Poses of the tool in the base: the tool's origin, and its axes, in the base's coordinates. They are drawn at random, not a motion.
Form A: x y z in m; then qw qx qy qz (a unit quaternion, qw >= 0).
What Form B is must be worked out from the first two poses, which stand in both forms.
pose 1, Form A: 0.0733 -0.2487 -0.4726 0.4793 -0.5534 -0.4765 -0.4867
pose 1, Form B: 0.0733 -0.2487 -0.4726 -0.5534 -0.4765 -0.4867 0.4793
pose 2, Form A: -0.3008 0.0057 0.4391 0.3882 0.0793 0.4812 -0.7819
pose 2, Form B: -0.3008 0.0057 0.4391 0.0793 0.4812 -0.7819 0.3882
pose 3, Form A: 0.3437 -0.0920 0.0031 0.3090 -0.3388 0.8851 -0.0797
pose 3, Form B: 0.3437 -0.0920 0.0031 -0.3388 0.8851 -0.0797 0.3090
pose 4, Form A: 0.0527 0.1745 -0.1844 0.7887 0.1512 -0.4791 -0.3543
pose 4, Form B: 0.0527 0.1745 -0.1844 0.1512 -0.4791 -0.3543 0.7887
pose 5, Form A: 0.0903 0.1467 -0.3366 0.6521 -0.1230 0.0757 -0.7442
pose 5, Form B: 0.0903 0.1467 -0.3366 -0.1230 0.0757 -0.7442 0.6521
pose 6, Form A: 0.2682 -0.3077 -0.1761 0.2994 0.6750 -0.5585 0.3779
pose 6, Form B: 0.2682 -0.3077 -0.1761 0.6750 -0.5585 0.3779 0.2994
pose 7, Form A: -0.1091 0.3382 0.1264 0.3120 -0.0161 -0.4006 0.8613
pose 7, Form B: -0.1091 0.3382 0.1264 -0.0161 -0.4006 0.8613 0.3120
